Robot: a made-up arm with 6 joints. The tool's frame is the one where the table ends. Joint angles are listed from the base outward.
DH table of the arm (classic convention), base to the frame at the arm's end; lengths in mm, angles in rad. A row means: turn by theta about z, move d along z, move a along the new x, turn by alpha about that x. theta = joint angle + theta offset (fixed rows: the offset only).
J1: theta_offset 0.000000  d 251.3  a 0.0  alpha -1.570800
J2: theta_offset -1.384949  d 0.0  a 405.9  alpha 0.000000
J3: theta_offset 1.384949  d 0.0  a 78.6  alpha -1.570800
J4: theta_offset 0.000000  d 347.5  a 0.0  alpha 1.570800
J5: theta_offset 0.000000  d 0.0  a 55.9  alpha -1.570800
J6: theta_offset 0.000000  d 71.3  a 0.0  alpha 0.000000
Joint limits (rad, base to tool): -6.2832..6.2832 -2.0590..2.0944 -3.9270..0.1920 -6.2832..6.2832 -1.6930..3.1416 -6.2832..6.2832
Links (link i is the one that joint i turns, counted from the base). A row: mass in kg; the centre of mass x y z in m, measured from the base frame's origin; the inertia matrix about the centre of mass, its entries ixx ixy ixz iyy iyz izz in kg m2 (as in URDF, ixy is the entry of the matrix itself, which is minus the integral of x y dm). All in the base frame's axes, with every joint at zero. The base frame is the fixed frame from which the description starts. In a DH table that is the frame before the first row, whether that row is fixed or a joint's. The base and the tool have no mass.
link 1: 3.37; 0.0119 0.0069 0.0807; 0.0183 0 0 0.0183 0 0.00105
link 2: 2.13; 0.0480 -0.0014 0.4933; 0.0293 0 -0.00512 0.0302 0 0.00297
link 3: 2.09; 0.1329 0.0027 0.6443; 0.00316 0 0 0.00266 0 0.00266
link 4: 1.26; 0.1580 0.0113 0.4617; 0.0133 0 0 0.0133 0 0.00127
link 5: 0.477; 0.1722 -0.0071 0.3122; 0.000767 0 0 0.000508 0 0.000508
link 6: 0.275; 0.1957 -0.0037 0.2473; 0.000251 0 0 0.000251 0 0.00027
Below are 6 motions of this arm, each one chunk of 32 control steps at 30 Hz.
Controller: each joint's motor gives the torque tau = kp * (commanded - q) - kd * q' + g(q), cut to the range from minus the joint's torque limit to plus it. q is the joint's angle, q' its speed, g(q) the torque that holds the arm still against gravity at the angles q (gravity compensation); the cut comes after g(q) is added. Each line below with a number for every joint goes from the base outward.
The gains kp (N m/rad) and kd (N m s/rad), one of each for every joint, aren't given. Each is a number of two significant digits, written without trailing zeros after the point. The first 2 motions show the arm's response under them.
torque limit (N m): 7.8 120 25 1.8 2 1.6
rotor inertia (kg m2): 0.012 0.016 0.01 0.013 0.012 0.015
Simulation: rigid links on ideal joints. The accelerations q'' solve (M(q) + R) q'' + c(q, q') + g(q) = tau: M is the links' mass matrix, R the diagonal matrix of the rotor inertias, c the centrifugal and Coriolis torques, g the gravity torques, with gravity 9.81 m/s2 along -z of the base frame. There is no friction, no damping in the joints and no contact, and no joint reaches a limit. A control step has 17 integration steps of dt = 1/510 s. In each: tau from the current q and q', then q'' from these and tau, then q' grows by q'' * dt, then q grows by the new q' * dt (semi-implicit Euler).
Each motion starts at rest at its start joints. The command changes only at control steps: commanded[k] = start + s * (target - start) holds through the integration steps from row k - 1 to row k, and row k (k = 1, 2, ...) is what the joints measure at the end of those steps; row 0 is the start. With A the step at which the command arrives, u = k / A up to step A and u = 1 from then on. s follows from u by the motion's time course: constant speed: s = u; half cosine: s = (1 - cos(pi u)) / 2; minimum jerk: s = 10 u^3 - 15 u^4 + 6 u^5; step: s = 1 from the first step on.
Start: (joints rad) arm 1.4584 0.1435 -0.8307 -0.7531 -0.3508 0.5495
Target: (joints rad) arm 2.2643 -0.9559 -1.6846 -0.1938 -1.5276 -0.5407
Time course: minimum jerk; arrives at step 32
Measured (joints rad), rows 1 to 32:
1: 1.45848 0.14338 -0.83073 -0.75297 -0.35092 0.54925
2: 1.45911 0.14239 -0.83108 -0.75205 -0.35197 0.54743
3: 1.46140 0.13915 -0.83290 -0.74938 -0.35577 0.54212
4: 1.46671 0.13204 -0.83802 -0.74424 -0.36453 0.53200
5: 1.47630 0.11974 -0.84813 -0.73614 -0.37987 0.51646
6: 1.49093 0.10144 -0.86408 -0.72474 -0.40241 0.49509
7: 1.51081 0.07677 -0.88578 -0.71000 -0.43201 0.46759
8: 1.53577 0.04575 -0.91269 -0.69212 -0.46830 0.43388
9: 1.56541 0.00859 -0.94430 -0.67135 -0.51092 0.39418
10: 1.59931 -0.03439 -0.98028 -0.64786 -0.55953 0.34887
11: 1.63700 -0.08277 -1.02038 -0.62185 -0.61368 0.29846
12: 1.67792 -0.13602 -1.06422 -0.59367 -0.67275 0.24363
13: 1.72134 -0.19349 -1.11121 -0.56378 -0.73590 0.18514
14: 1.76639 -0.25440 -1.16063 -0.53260 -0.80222 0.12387
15: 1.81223 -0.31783 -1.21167 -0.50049 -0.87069 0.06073
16: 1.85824 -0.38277 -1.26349 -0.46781 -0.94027 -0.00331
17: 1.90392 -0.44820 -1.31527 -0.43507 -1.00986 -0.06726
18: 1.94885 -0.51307 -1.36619 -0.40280 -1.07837 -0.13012
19: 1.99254 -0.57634 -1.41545 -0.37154 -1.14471 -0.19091
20: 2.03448 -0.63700 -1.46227 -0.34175 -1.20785 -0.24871
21: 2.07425 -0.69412 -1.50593 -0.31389 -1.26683 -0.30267
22: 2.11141 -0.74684 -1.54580 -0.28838 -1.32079 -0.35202
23: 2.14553 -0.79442 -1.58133 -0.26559 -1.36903 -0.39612
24: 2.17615 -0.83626 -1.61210 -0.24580 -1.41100 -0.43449
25: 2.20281 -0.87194 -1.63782 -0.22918 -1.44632 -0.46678
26: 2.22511 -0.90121 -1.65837 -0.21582 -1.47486 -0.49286
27: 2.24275 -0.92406 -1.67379 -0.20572 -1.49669 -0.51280
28: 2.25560 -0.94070 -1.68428 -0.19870 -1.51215 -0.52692
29: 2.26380 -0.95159 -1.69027 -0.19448 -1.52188 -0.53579
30: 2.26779 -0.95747 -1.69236 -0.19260 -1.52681 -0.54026
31: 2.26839 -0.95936 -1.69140 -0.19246 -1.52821 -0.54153
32: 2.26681 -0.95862 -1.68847 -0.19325 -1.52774 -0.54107
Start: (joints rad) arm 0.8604 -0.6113 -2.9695 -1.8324 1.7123 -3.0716
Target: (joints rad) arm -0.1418 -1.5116 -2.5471 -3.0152 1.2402 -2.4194
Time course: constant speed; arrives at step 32
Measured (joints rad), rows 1 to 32:
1: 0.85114 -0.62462 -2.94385 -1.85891 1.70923 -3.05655
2: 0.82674 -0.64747 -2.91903 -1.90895 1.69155 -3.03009
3: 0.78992 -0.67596 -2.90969 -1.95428 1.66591 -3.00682
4: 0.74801 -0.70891 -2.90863 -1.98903 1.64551 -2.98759
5: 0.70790 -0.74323 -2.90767 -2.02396 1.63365 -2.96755
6: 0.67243 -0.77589 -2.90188 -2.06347 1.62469 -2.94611
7: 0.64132 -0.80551 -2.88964 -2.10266 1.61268 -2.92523
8: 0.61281 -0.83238 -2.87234 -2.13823 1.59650 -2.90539
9: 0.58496 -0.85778 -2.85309 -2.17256 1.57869 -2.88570
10: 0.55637 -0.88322 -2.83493 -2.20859 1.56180 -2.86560
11: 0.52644 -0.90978 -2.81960 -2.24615 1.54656 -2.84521
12: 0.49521 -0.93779 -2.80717 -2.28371 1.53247 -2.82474
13: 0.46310 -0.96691 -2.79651 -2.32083 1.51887 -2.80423
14: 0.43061 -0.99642 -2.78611 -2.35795 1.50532 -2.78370
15: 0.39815 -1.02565 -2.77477 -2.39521 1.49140 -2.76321
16: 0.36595 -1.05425 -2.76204 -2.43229 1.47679 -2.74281
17: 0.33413 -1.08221 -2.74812 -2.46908 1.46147 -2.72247
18: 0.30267 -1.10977 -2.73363 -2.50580 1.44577 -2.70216
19: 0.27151 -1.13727 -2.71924 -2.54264 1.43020 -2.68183
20: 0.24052 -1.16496 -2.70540 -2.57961 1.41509 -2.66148
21: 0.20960 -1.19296 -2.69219 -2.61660 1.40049 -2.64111
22: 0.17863 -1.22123 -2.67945 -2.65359 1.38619 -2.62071
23: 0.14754 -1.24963 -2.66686 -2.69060 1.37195 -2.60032
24: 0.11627 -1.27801 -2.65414 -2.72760 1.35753 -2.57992
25: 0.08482 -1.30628 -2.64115 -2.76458 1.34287 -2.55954
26: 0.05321 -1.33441 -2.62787 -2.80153 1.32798 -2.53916
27: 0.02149 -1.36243 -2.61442 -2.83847 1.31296 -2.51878
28: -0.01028 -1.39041 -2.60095 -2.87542 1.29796 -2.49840
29: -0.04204 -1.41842 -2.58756 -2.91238 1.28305 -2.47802
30: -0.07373 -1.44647 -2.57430 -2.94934 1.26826 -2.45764
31: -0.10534 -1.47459 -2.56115 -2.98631 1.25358 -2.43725
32: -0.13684 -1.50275 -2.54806 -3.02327 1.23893 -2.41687
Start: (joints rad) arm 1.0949 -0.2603 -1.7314 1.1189 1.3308 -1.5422
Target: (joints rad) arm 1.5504 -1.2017 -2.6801 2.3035 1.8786 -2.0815
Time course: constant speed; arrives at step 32
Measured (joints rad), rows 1 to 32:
1: 1.10387 -0.26944 -1.73163 1.14544 1.33949 -1.55551
2: 1.12014 -0.29082 -1.75080 1.19833 1.36654 -1.57828
3: 1.13677 -0.32217 -1.79229 1.24480 1.39545 -1.59713
4: 1.15123 -0.35974 -1.84347 1.27695 1.41063 -1.61219
5: 1.16454 -0.39848 -1.89130 1.30905 1.41703 -1.62832
6: 1.17816 -0.43413 -1.92935 1.34803 1.42812 -1.64587
7: 1.19236 -0.46500 -1.95741 1.38825 1.44830 -1.66297
8: 1.20670 -0.49196 -1.97922 1.42479 1.47132 -1.67937
9: 1.22084 -0.51721 -1.99983 1.45946 1.49050 -1.69589
10: 1.23482 -0.54301 -2.02329 1.49547 1.50555 -1.71281
11: 1.24878 -0.57067 -2.05124 1.53302 1.52020 -1.72983
12: 1.26279 -0.60038 -2.08302 1.57071 1.53689 -1.74676
13: 1.27683 -0.63141 -2.11659 1.60796 1.55508 -1.76364
14: 1.29087 -0.66272 -2.14984 1.64515 1.57321 -1.78053
15: 1.30496 -0.69348 -2.18143 1.68240 1.59057 -1.79740
16: 1.31909 -0.72332 -2.21107 1.71949 1.60746 -1.81424
17: 1.33326 -0.75234 -2.23934 1.75630 1.62429 -1.83105
18: 1.34741 -0.78096 -2.26719 1.79301 1.64114 -1.84786
19: 1.36153 -0.80962 -2.29545 1.82985 1.65794 -1.86469
20: 1.37561 -0.83862 -2.32454 1.86686 1.67478 -1.88155
21: 1.38968 -0.86804 -2.35444 1.90395 1.69180 -1.89843
22: 1.40376 -0.89777 -2.38480 1.94108 1.70905 -1.91530
23: 1.41788 -0.92759 -2.41520 1.97820 1.72642 -1.93217
24: 1.43204 -0.95734 -2.44533 2.01528 1.74371 -1.94903
25: 1.44625 -0.98691 -2.47506 2.05230 1.76081 -1.96588
26: 1.46050 -1.01630 -2.50447 2.08928 1.77776 -1.98273
27: 1.47479 -1.04559 -2.53373 2.12624 1.79463 -1.99957
28: 1.48909 -1.07485 -2.56302 2.16322 1.81150 -2.01642
29: 1.50339 -1.10418 -2.59247 2.20023 1.82845 -2.03327
30: 1.51770 -1.13359 -2.62208 2.23727 1.84548 -2.05012
31: 1.53201 -1.16307 -2.65182 2.27432 1.86258 -2.06698
32: 1.54633 -1.19259 -2.68159 2.31137 1.87970 -2.08384

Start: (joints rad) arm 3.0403 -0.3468 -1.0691 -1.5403 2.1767 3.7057
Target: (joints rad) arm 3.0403 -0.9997 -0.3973 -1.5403 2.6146 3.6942
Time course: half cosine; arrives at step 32
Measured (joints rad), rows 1 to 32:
1: 3.04033 -0.34757 -1.06773 -1.54054 2.17703 3.70571
2: 3.04040 -0.35062 -1.06272 -1.54094 2.17888 3.70568
3: 3.04047 -0.35687 -1.05368 -1.54084 2.18362 3.70550
4: 3.04047 -0.36644 -1.04171 -1.54023 2.19141 3.70520
5: 3.04042 -0.37922 -1.02757 -1.53992 2.20149 3.70491
6: 3.04038 -0.39501 -1.01120 -1.54024 2.21314 3.70467
7: 3.04037 -0.41355 -0.99223 -1.54070 2.22625 3.70440
8: 3.04038 -0.43454 -0.97049 -1.54080 2.24096 3.70404
9: 3.04037 -0.45773 -0.94612 -1.54061 2.25727 3.70360
10: 3.04035 -0.48292 -0.91954 -1.54044 2.27493 3.70311
11: 3.04034 -0.50992 -0.89121 -1.54041 2.29369 3.70261
12: 3.04033 -0.53852 -0.86149 -1.54045 2.31342 3.70210
13: 3.04032 -0.56846 -0.83063 -1.54048 2.33398 3.70158
14: 3.04030 -0.59943 -0.79883 -1.54048 2.35520 3.70103
15: 3.04029 -0.63111 -0.76632 -1.54046 2.37682 3.70047
16: 3.04028 -0.66316 -0.73339 -1.54041 2.39858 3.69990
17: 3.04027 -0.69529 -0.70039 -1.54034 2.42025 3.69933
18: 3.04026 -0.72720 -0.66768 -1.54026 2.44168 3.69876
19: 3.04025 -0.75858 -0.63559 -1.54019 2.46268 3.69820
20: 3.04024 -0.78914 -0.60444 -1.54013 2.48304 3.69767
21: 3.04023 -0.81859 -0.57451 -1.54006 2.50255 3.69715
22: 3.04023 -0.84663 -0.54608 -1.53998 2.52101 3.69666
23: 3.04022 -0.87299 -0.51942 -1.53990 2.53825 3.69619
24: 3.04022 -0.89743 -0.49482 -1.53982 2.55410 3.69577
25: 3.04022 -0.91971 -0.47251 -1.53975 2.56843 3.69538
26: 3.04021 -0.93962 -0.45273 -1.53968 2.58109 3.69504
27: 3.04021 -0.95696 -0.43566 -1.53963 2.59197 3.69475
28: 3.04021 -0.97157 -0.42147 -1.53958 2.60096 3.69450
29: 3.04021 -0.98332 -0.41030 -1.53955 2.60799 3.69431
30: 3.04021 -0.99208 -0.40227 -1.53952 2.61297 3.69418
31: 3.04021 -0.99777 -0.39745 -1.53951 2.61588 3.69410
32: 3.04021 -1.00035 -0.39589 -1.53951 2.61667 3.69408

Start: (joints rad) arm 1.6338 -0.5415 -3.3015 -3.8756 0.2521 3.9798
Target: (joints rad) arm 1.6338 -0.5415 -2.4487 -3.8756 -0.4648 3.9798
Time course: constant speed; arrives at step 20
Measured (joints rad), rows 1 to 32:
1: 1.63342 -0.54597 -3.27720 -3.87970 0.23447 3.97975
2: 1.63289 -0.54933 -3.23218 -3.88308 0.19171 3.97962
3: 1.63287 -0.54781 -3.18124 -3.88003 0.14141 3.97958
4: 1.63344 -0.54365 -3.12989 -3.87446 0.09928 3.97974
5: 1.63411 -0.53985 -3.08110 -3.87182 0.06588 3.97993
6: 1.63443 -0.53796 -3.03670 -3.87248 0.03368 3.97995
7: 1.63432 -0.53817 -2.99615 -3.87405 -0.00159 3.97985
8: 1.63400 -0.53972 -2.95731 -3.87529 -0.03858 3.97978
9: 1.63371 -0.54150 -2.91803 -3.87624 -0.07478 3.97978
10: 1.63358 -0.54268 -2.87705 -3.87682 -0.10982 3.97978
11: 1.63361 -0.54293 -2.83424 -3.87672 -0.14493 3.97978
12: 1.63372 -0.54243 -2.79025 -3.87603 -0.18086 3.97979
13: 1.63384 -0.54161 -2.74600 -3.87525 -0.21724 3.97982
14: 1.63391 -0.54090 -2.70227 -3.87484 -0.25342 3.97984
15: 1.63392 -0.54056 -2.65934 -3.87484 -0.28919 3.97984
16: 1.63390 -0.54060 -2.61711 -3.87509 -0.32485 3.97983
17: 1.63386 -0.54090 -2.57519 -3.87538 -0.36065 3.97982
18: 1.63383 -0.54123 -2.53319 -3.87560 -0.39662 3.97981
19: 1.63381 -0.54145 -2.49087 -3.87569 -0.43259 3.97981
20: 1.63381 -0.54148 -2.44820 -3.87563 -0.46845 3.97981
21: 1.63422 -0.53636 -2.43266 -3.87048 -0.48458 3.97973
22: 1.63451 -0.53358 -2.43315 -3.86745 -0.47229 3.97991
23: 1.63440 -0.53523 -2.43924 -3.87119 -0.45657 3.98010
24: 1.63402 -0.53904 -2.44713 -3.87678 -0.45541 3.97994
25: 1.63362 -0.54272 -2.45326 -3.87916 -0.46414 3.97965
26: 1.63342 -0.54477 -2.45561 -3.87844 -0.47015 3.97959
27: 1.63345 -0.54483 -2.45437 -3.87705 -0.46885 3.97972
28: 1.63364 -0.54346 -2.45116 -3.87605 -0.46461 3.97982
29: 1.63384 -0.54168 -2.44789 -3.87519 -0.46259 3.97984
30: 1.63395 -0.54038 -2.44595 -3.87444 -0.46347 3.97983
31: 1.63396 -0.53995 -2.44574 -3.87431 -0.46494 3.97984
32: 1.63390 -0.54030 -2.44685 -3.87490 -0.46532 3.97983

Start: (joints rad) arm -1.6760 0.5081 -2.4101 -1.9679 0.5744 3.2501
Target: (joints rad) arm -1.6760 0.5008 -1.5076 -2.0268 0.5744 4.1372
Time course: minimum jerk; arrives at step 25
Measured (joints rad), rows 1 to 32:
1: -1.67600 0.50803 -2.40976 -1.96788 0.57444 3.25052
2: -1.67600 0.50762 -2.40736 -1.96780 0.57466 3.25359
3: -1.67599 0.50674 -2.40044 -1.96785 0.57507 3.26234
4: -1.67596 0.50559 -2.38678 -1.96839 0.57551 3.27859
5: -1.67593 0.50452 -2.36471 -1.96966 0.57581 3.30286
6: -1.67589 0.50380 -2.33337 -1.97176 0.57597 3.33524
7: -1.67587 0.50354 -2.29281 -1.97463 0.57605 3.37567
8: -1.67588 0.50369 -2.24378 -1.97816 0.57608 3.42366
9: -1.67591 0.50407 -2.18758 -1.98222 0.57610 3.47825
10: -1.67597 0.50450 -2.12576 -1.98662 0.57607 3.53821
11: -1.67605 0.50484 -2.05996 -1.99122 0.57600 3.60210
12: -1.67611 0.50503 -1.99182 -1.99593 0.57587 3.66835
13: -1.67616 0.50511 -1.92299 -2.00065 0.57568 3.73526
14: -1.67617 0.50510 -1.85507 -2.00530 0.57541 3.80110
15: -1.67616 0.50506 -1.78972 -2.00978 0.57506 3.86420
16: -1.67613 0.50500 -1.72854 -2.01397 0.57465 3.92300
17: -1.67608 0.50491 -1.67305 -2.01775 0.57422 3.97611
18: -1.67603 0.50476 -1.62457 -2.02101 0.57381 4.02237
19: -1.67598 0.50453 -1.58408 -2.02367 0.57347 4.06094
20: -1.67595 0.50422 -1.55218 -2.02568 0.57323 4.09133
21: -1.67593 0.50384 -1.52896 -2.02705 0.57313 4.11349
22: -1.67593 0.50341 -1.51400 -2.02779 0.57317 4.12785
23: -1.67594 0.50294 -1.50631 -2.02798 0.57335 4.13543
24: -1.67595 0.50241 -1.50430 -2.02774 0.57365 4.13786
25: -1.67598 0.50176 -1.50571 -2.02719 0.57408 4.13749
26: -1.67600 0.50100 -1.50786 -2.02659 0.57455 4.13693
27: -1.67602 0.50036 -1.50909 -2.02628 0.57479 4.13713
28: -1.67604 0.50011 -1.50915 -2.02639 0.57468 4.13741
29: -1.67604 0.50027 -1.50847 -2.02669 0.57441 4.13733
30: -1.67603 0.50063 -1.50761 -2.02690 0.57427 4.13716
31: -1.67601 0.50095 -1.50704 -2.02697 0.57428 4.13712
32: -1.67599 0.50109 -1.50692 -2.02695 0.57436 4.13716

